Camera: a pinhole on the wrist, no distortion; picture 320 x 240 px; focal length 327.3 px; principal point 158.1 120.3 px. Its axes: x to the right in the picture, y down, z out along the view. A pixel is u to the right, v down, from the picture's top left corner.
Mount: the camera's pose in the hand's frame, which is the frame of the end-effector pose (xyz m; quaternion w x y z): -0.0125 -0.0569 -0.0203 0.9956 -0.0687 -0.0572 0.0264
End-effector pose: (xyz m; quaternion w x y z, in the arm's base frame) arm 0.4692 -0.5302 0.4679 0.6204 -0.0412 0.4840 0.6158
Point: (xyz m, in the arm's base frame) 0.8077 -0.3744 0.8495
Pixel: 71.0 100.0
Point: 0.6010 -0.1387 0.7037
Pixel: 278.5 189.5
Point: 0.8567 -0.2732 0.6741
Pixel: 176.6 20.5
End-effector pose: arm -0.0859 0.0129 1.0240 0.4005 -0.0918 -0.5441 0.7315
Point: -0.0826 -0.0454 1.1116
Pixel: 180.5 17.5
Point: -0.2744 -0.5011 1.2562
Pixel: 114.5 73.9
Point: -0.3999 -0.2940 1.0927
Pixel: 222.4 198.9
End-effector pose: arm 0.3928 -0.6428 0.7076 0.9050 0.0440 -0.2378 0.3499
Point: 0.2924 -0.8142 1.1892
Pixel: 235.8 39.9
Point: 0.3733 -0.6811 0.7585
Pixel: 201.1 213.7
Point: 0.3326 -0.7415 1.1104
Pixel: 275.1 58.4
